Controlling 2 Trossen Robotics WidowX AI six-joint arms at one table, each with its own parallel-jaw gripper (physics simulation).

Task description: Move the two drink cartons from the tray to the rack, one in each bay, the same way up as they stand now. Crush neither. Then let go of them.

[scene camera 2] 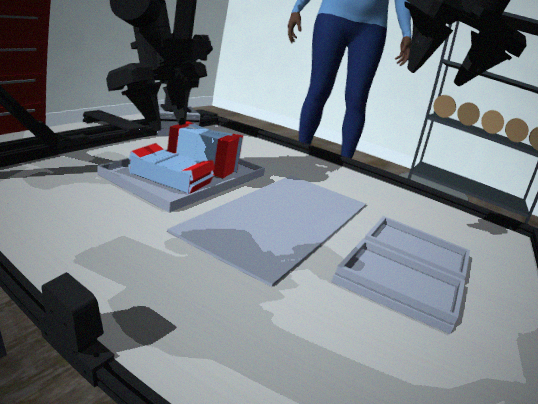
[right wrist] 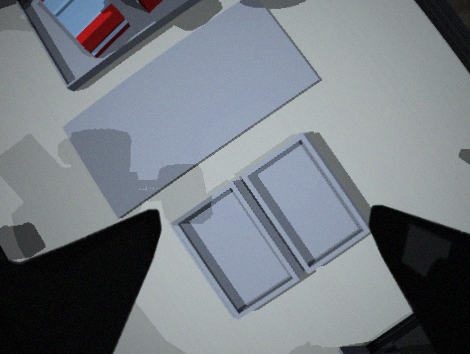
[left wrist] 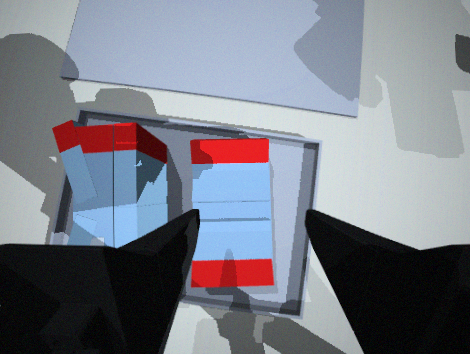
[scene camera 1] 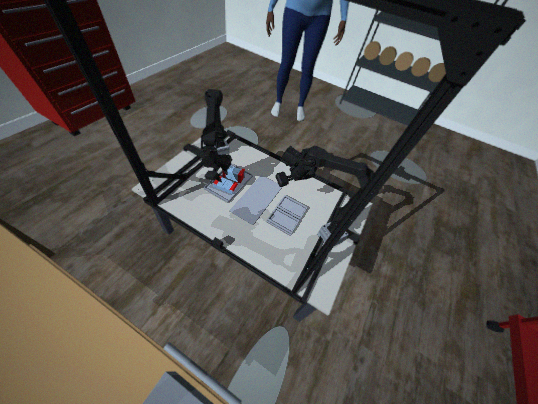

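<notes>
Two light-blue cartons with red ends sit in the grey tray. The lower carton lies flat. The taller carton is beside it. My left gripper is open and empty above the tray; in its wrist view the left finger's tip is at the lower carton's edge, and the right one is beyond its other side. The rack has two empty bays. My right gripper is open and empty, high above the table.
A thin flat grey panel lies between tray and rack. A dark frame edges the table, with a black block on its near rail. A person stands behind the table.
</notes>
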